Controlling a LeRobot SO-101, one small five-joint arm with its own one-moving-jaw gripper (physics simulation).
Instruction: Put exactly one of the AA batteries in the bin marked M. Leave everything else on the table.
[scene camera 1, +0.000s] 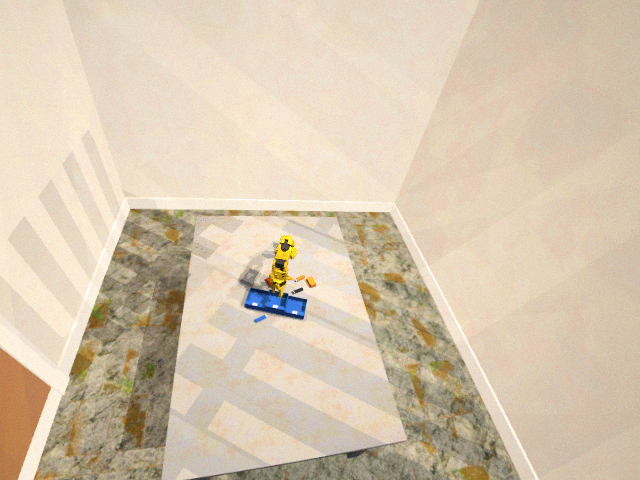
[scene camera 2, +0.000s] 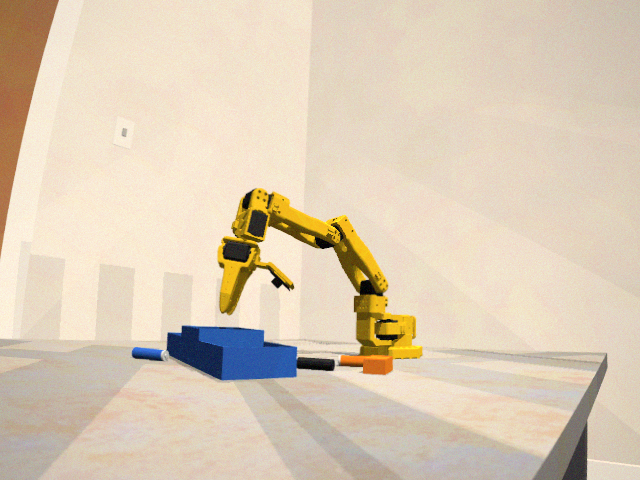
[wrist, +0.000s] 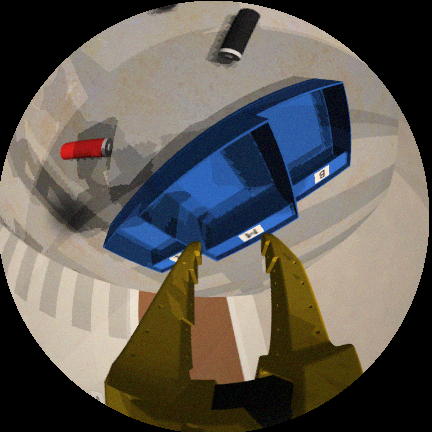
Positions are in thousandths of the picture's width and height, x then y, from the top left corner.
A blue three-compartment bin shows in scene camera 1 (418, 628), in scene camera 2 (357, 736) and in the wrist view (561, 409).
